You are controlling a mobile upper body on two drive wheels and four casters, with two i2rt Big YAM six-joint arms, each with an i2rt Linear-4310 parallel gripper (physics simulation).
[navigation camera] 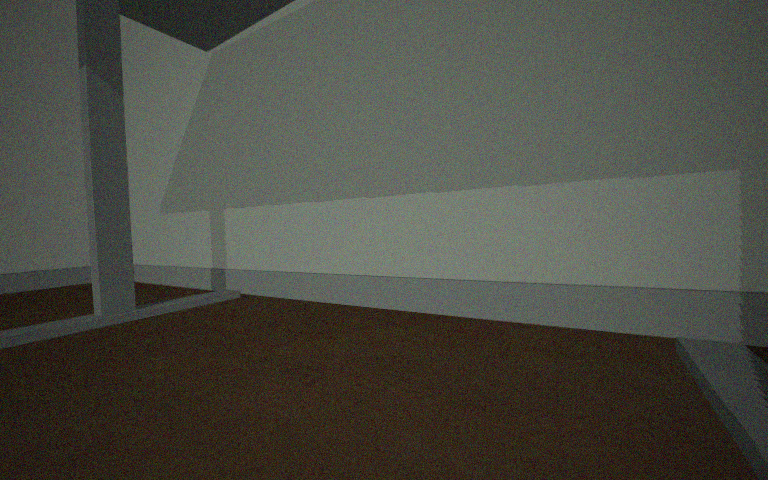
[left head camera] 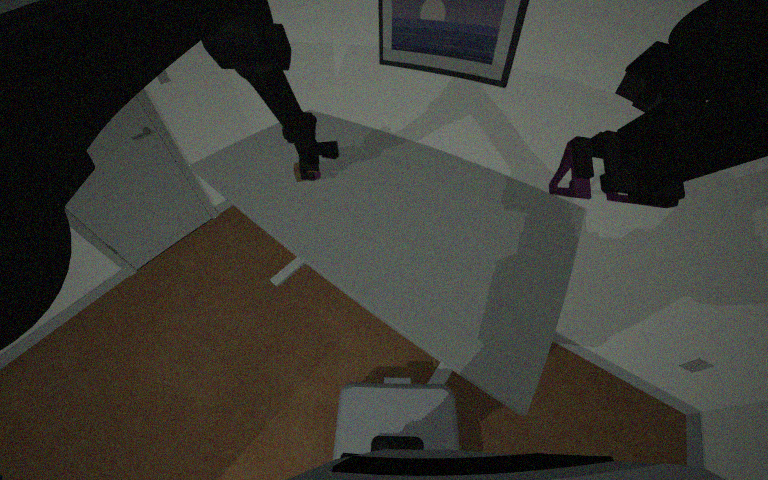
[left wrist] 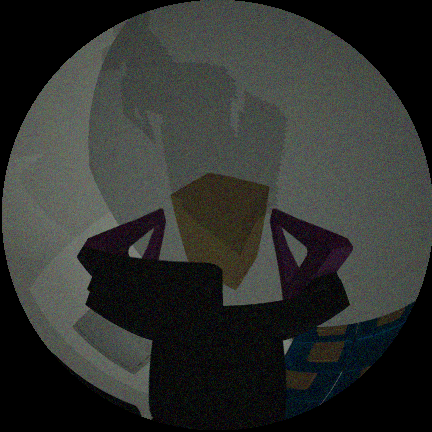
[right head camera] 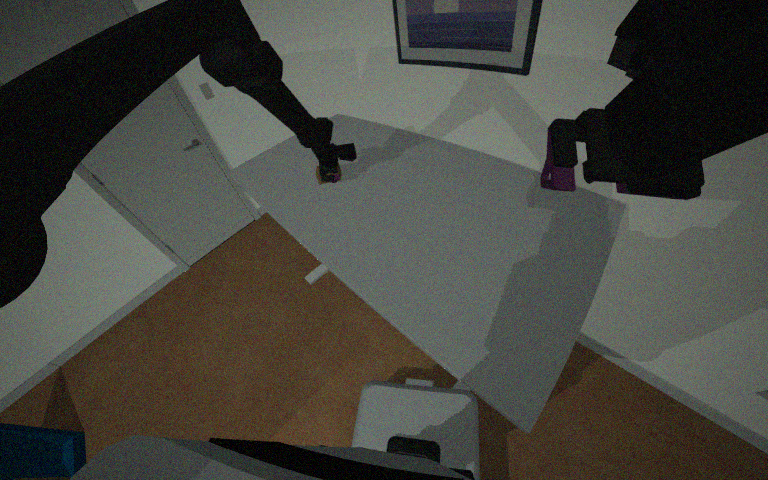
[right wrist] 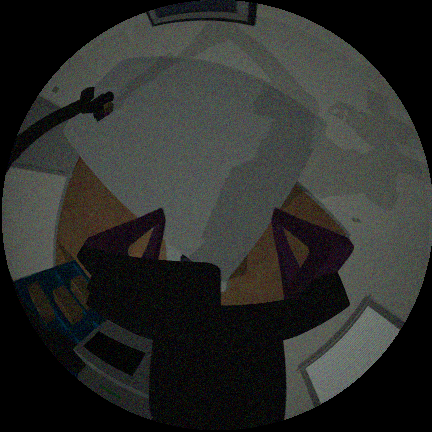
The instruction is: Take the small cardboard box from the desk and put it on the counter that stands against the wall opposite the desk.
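Frame: origin at the left arm's base, x left, y down, z back, level; millimetres.
Where they show: left gripper, fingertip midpoint: point(left head camera: 312, 168) point(left wrist: 217, 214) point(right head camera: 334, 171) point(right wrist: 106, 106); right gripper, fingertip midpoint: point(left head camera: 579, 192) point(right head camera: 580, 184) point(right wrist: 218, 213).
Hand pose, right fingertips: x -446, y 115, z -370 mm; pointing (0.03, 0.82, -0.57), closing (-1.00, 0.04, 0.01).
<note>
Each offset is from my right fingertips to the top centre of the thing. "spot": to the spot under its first point. Level surfaces: height alone.
The small brown cardboard box @[dx +592, dy +295, dz -533 mm] point(left head camera: 297, 172) point(right head camera: 320, 174) point(left wrist: 220, 215) stands on the grey desk @[dy +345 mm] point(left head camera: 396, 226) point(right head camera: 407, 226) point(left wrist: 350, 125) point(right wrist: 175, 140), near its far left part in the head views. My left gripper point(left head camera: 309, 174) point(right head camera: 330, 175) point(left wrist: 217, 214) is open at the box. In the left wrist view the box shows between the two purple fingers, with a gap to each; the gripper body hides its lower left part. My right gripper point(left head camera: 597, 195) point(right head camera: 591, 186) point(right wrist: 218, 213) is open and empty, held up at the right. The counter cannot be made out in these views.
A grey chair point(left head camera: 396, 418) point(right head camera: 419, 407) stands at the desk's near edge. A door point(left head camera: 141, 186) point(right head camera: 164, 186) is at the left. A framed picture point(left head camera: 385, 33) hangs behind the desk. A blue rack point(right wrist: 55, 275) with brown boxes shows at lower left. A desk leg @[spot: dx +873, dy +889, dz -870 mm] point(navigation camera: 110, 169) stands at the left.
</note>
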